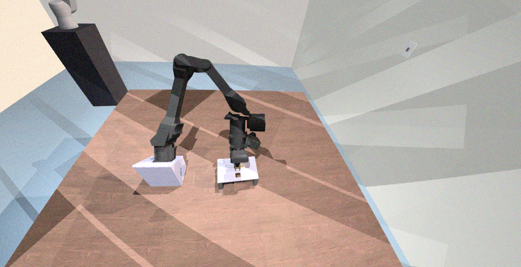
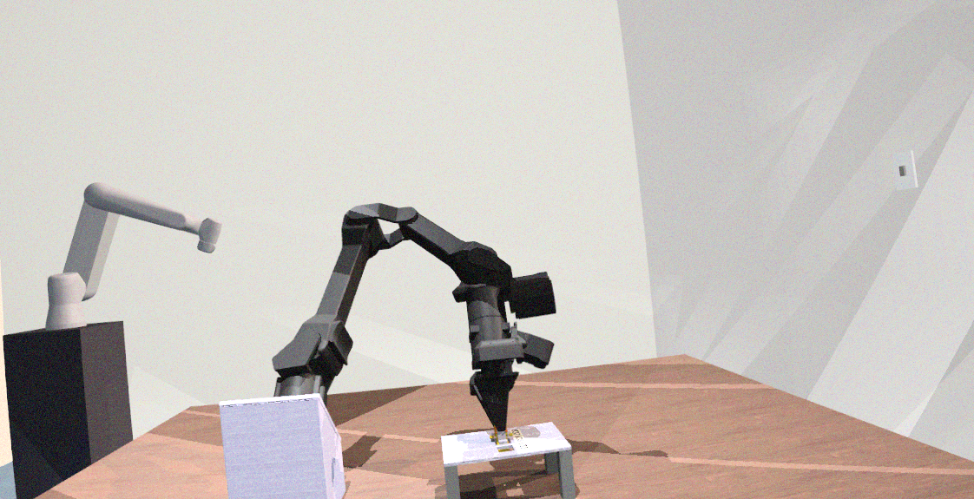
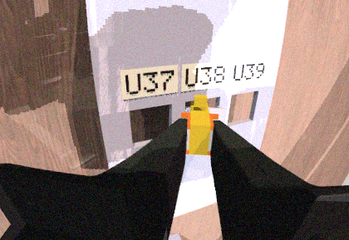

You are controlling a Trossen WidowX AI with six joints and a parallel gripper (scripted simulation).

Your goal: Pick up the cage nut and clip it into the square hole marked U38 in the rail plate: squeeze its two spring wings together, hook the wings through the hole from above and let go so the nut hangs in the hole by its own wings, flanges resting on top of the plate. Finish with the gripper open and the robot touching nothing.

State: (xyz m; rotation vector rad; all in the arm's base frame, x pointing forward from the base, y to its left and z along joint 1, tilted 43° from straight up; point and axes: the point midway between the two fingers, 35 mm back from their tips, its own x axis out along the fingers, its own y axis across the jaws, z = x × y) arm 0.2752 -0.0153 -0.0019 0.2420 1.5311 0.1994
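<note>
My gripper tip is now 10 mm above the cage nut.
</note>
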